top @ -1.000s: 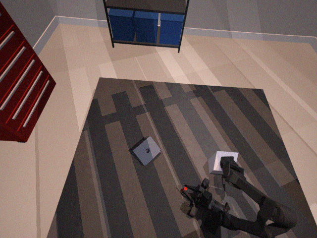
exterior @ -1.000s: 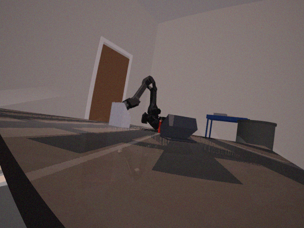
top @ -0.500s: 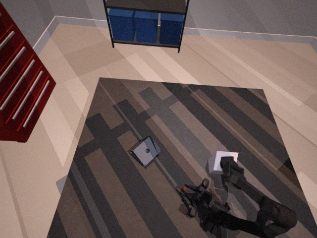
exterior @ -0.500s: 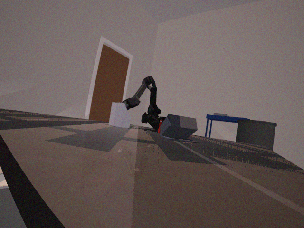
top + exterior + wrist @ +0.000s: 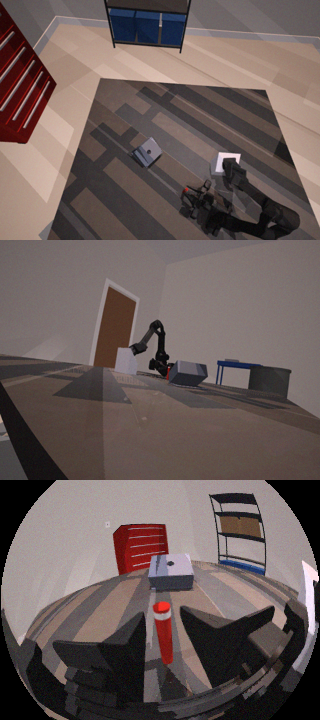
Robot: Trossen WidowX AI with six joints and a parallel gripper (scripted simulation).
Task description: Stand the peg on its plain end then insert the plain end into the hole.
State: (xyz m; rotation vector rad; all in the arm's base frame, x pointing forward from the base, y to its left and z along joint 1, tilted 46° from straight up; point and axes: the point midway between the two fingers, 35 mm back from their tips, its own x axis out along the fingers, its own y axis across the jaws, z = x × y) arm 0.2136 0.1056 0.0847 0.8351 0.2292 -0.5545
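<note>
My gripper tip is now 10 mm past the red peg and 10 mm above it. From my gripper tip the other things lie so: sloped grey panel: 200 mm to the right, 190 mm ahead, 20 mm below.
</note>
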